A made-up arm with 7 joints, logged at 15 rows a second.
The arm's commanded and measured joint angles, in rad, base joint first. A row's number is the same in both.
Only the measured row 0 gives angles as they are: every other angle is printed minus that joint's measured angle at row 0.
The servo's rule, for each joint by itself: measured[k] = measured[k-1] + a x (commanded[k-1-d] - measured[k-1]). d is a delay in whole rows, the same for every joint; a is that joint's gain. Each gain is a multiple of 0.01, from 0.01 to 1. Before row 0 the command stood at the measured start. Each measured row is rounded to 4 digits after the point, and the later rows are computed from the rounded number. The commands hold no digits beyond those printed.
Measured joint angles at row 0:
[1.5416, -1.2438, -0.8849, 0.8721, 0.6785, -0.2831, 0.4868]
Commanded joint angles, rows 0 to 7:
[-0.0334, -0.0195, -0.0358, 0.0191, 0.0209, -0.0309, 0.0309]
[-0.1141, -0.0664, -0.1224, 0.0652, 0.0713, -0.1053, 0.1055]
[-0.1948, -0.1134, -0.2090, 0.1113, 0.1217, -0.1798, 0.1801]
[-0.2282, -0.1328, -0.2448, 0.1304, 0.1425, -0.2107, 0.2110]
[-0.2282, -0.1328, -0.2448, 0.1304, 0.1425, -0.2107, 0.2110]
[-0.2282, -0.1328, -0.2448, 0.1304, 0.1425, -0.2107, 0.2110]
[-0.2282, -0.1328, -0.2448, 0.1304, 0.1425, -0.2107, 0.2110]
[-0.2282, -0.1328, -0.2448, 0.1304, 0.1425, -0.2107, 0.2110]
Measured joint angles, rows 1 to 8:
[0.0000, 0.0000, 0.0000, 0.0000, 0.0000, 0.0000, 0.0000]
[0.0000, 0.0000, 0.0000, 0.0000, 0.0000, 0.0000, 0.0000]
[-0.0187, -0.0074, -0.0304, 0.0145, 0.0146, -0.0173, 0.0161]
[-0.0721, -0.0298, -0.1086, 0.0530, 0.0543, -0.0666, 0.0626]
[-0.1408, -0.0616, -0.1939, 0.0973, 0.1015, -0.1300, 0.1237]
[-0.1897, -0.0887, -0.2372, 0.1225, 0.1302, -0.1752, 0.1691]
[-0.2113, -0.1055, -0.2437, 0.1285, 0.1388, -0.1951, 0.1909]
[-0.2208, -0.1159, -0.2446, 0.1299, 0.1414, -0.2038, 0.2014]
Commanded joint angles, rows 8 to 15:
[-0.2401, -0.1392, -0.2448, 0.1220, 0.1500, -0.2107, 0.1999]
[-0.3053, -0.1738, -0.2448, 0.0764, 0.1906, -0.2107, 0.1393]
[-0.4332, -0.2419, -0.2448, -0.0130, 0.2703, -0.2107, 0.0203]
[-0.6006, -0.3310, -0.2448, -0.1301, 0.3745, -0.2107, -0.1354]
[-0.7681, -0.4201, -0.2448, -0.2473, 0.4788, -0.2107, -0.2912]
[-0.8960, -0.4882, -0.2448, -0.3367, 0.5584, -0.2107, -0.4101]
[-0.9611, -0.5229, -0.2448, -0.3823, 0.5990, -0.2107, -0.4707]
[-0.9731, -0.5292, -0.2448, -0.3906, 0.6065, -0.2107, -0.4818]
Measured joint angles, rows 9 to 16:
[-0.2249, -0.1223, -0.2448, 0.1303, 0.1422, -0.2077, 0.2064]
[-0.2267, -0.1263, -0.2448, 0.1304, 0.1424, -0.2094, 0.2088]
[-0.2342, -0.1312, -0.2448, 0.1240, 0.1477, -0.2101, 0.2042]
[-0.2740, -0.1474, -0.2448, 0.0878, 0.1777, -0.2104, 0.1705]
[-0.3632, -0.1833, -0.2448, 0.0112, 0.2425, -0.2106, 0.0924]
[-0.4961, -0.2394, -0.2448, -0.0962, 0.3349, -0.2107, -0.0261]
[-0.6484, -0.3081, -0.2448, -0.2110, 0.4356, -0.2107, -0.1640]
[-0.7871, -0.3765, -0.2448, -0.3065, 0.5216, -0.2107, -0.2920]

